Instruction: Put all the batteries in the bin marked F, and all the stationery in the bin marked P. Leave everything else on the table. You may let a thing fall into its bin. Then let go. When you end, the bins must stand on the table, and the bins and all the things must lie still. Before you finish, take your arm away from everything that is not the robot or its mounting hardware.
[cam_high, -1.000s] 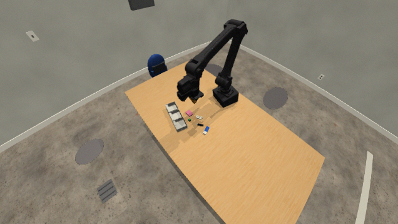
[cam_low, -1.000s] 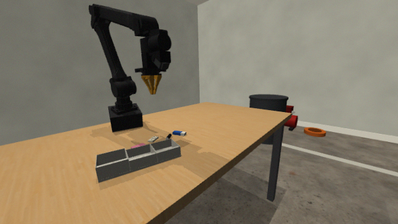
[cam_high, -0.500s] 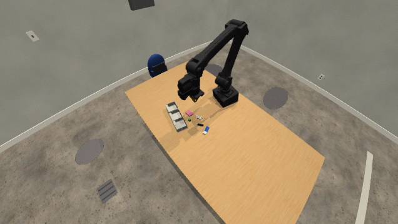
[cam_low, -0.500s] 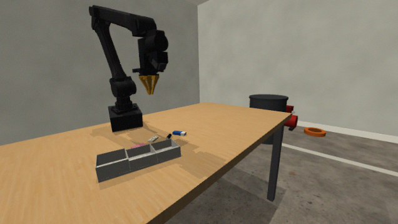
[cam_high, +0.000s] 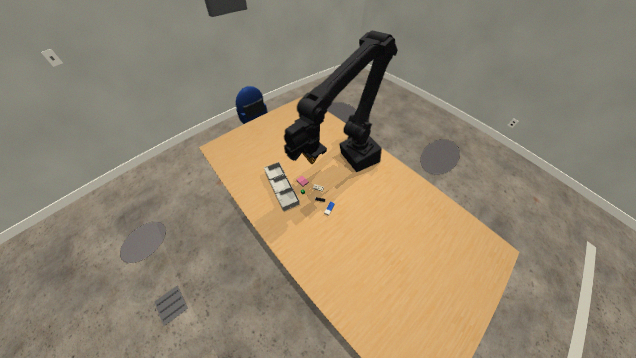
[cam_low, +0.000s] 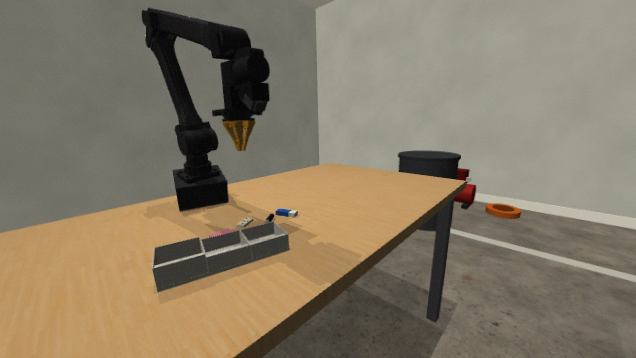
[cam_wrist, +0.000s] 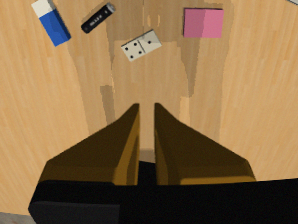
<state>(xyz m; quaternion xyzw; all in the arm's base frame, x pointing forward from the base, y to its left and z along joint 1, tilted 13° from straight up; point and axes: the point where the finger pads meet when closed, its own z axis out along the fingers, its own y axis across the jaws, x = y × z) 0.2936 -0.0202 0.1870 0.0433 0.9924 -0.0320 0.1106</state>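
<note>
My gripper is now 200 mm above the bin rack, 120 mm to the left of it and 90 mm short of it. The rest, counted from my hand: green ball 210 mm below, 40 mm ahead, 30 mm to the right; black battery 210 mm below, 60 mm to the left, 10 mm ahead; white domino-like piece 210 mm below, 40 mm behind, 10 mm to the left.
</note>
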